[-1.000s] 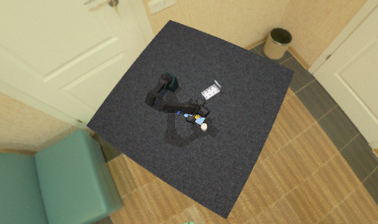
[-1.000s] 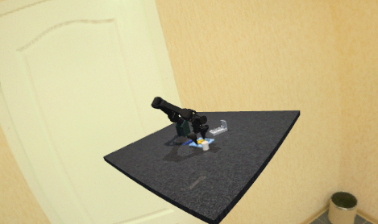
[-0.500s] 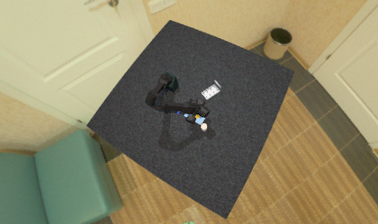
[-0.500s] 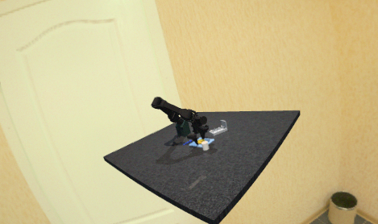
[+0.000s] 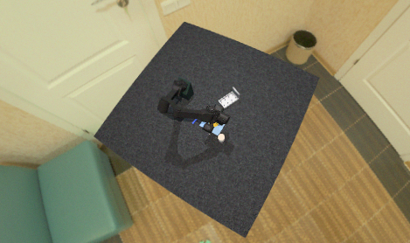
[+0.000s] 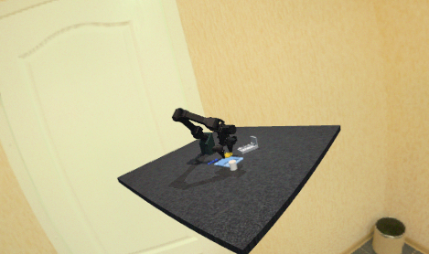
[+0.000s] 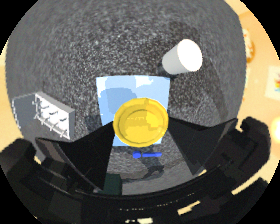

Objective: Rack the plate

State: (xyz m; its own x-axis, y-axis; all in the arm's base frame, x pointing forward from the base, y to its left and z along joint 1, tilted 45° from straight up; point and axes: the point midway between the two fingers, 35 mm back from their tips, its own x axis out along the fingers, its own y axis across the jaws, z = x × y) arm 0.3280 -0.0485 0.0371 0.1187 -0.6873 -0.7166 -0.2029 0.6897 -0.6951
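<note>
The light blue mat lies 40 mm below my gripper tip, 10 mm to the left of it and 10 mm behind it. Also, from my gripper tip: white cup 100 mm ahead, 50 mm to the right, 20 mm below; yellow plate 10 mm above; grey dish rack 210 mm to the left, 30 mm behind, 20 mm below.
</note>
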